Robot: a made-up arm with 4 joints. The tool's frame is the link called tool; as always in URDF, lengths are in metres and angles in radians.
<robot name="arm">
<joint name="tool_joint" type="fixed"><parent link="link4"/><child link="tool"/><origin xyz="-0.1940 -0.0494 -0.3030" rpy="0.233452 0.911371 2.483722"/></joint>
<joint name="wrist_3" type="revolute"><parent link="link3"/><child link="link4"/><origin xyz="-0.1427 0.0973 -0.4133" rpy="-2.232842 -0.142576 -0.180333"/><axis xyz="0 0 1"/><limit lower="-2.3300" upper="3.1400"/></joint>
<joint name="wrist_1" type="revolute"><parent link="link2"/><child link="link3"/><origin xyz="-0.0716 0.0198 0.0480" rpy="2.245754 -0.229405 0.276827"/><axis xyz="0 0 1"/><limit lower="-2.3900" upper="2.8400"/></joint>
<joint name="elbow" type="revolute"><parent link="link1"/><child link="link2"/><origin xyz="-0.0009 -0.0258 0.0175" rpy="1.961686 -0.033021 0.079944"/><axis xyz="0 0 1"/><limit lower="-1.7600" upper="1.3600"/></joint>
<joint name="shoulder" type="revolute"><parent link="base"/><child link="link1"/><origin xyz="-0.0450 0.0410 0.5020" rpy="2.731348 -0.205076 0.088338"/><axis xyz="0 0 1"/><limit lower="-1.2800" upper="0.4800"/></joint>
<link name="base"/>
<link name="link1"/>
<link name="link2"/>
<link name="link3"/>
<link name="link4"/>
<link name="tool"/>
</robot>
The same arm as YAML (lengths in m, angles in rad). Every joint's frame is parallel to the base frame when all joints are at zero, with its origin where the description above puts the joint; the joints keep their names.
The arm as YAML. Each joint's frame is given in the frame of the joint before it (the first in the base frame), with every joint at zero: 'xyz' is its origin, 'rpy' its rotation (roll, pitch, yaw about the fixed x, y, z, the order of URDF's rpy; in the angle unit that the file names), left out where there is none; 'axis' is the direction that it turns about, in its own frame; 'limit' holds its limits. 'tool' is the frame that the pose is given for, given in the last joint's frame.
units:
  length: m
  angle: rad
joints:
  - name: shoulder
    type: revolute
    origin:
      xyz: [-0.045, 0.041, 0.502]
    axis: [0.221202, -0.380803, -0.897808]
    limit:
      lower: -1.28
      upper: 0.48
  - name: elbow
    type: revolute
    origin:
      xyz: [0.003, 0.017, -0.026]
    axis: [0.0, 1.0, 0.0]
    limit:
      lower: -1.76
      upper: 1.36
  - name: wrist_1
    type: revolute
    origin:
      xyz: [-0.066, 0.048, -0.034]
    axis: [0.197098, -0.608494, 0.768692]
    limit:
      lower: -2.39
      upper: 2.84
  - name: wrist_3
    type: revolute
    origin:
      xyz: [-0.233, 0.293, -0.246]
    axis: [0.0, 1.0, 0.0]
    limit:
      lower: -2.33
      upper: 3.14
tool:
  origin:
    xyz: [-0.19, -0.303, 0.063]
    rpy: [2.2882, 0.3462, -2.144]

